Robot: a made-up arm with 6 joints.
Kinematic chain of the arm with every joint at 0, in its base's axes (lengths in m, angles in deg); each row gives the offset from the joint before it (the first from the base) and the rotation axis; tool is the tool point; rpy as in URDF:
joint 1: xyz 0 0 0.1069 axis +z
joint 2: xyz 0 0 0 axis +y
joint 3: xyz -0.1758 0 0.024 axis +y
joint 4: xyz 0.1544 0 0.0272 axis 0.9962 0 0.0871
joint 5: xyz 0 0 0 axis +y
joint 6: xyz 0.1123 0 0.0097 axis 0.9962 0 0.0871
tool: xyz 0 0 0 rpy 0 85 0
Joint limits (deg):
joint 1: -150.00..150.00
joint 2: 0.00..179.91
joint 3: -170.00..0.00
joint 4: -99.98..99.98
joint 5: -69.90..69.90
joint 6: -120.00..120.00
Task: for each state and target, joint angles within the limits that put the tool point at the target. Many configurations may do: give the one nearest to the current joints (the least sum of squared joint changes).
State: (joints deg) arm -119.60 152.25 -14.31 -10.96 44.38 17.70
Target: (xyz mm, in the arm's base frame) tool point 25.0 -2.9 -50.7
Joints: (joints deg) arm -121.70 169.29 -37.47 19.57 37.08 17.70
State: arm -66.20 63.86 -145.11 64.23 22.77 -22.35
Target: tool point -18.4 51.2 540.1
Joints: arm -56.77 60.96 -141.99 62.88 7.19 -22.35
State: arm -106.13 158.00 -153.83 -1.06 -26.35 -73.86
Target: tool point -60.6 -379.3 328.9
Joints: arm -99.27 144.75 -159.26 -1.75 -22.35 -73.86
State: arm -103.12 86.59 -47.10 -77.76 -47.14 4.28
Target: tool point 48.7 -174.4 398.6
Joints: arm -98.87 68.72 -82.47 -66.32 -46.67 4.28
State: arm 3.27 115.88 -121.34 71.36 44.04 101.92
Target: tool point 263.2 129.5 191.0
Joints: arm 8.43 111.10 -95.99 60.91 65.31 101.92
